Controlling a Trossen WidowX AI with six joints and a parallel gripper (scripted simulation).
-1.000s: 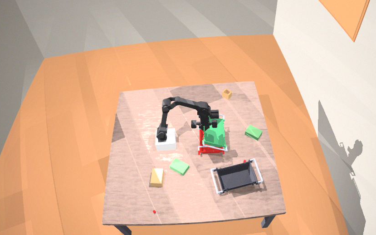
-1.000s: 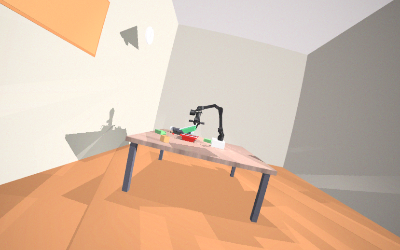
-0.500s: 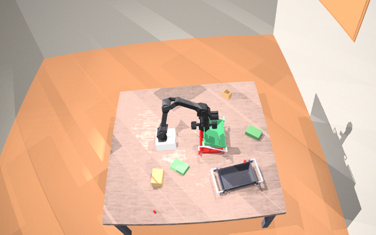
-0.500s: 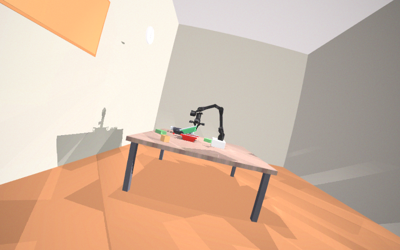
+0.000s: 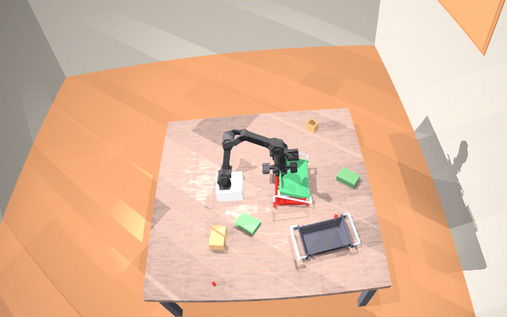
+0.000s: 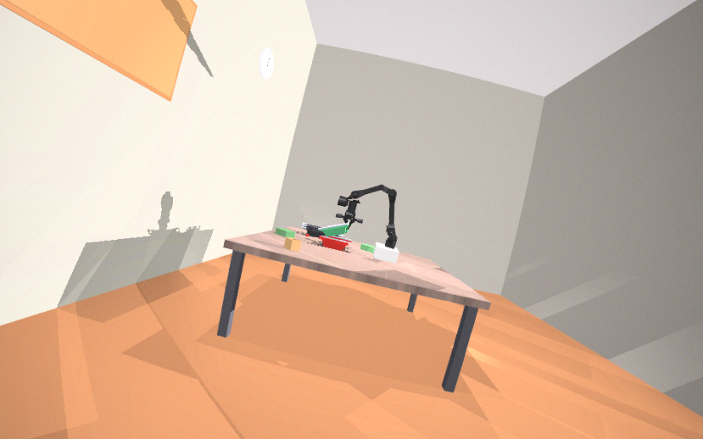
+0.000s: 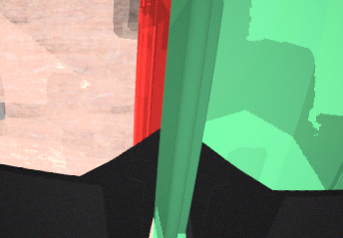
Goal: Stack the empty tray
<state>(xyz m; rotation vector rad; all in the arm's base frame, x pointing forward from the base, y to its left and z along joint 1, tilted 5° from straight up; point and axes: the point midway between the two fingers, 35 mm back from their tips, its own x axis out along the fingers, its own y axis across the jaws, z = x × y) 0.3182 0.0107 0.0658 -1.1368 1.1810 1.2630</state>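
Now: gripper tip 70 mm short of the green tray. From my gripper tip the other things lie so: small tan box 480 mm to the left, 220 mm ahead, 110 mm below; then red cube 580 mm to the right, 350 mm behind, 120 mm below.
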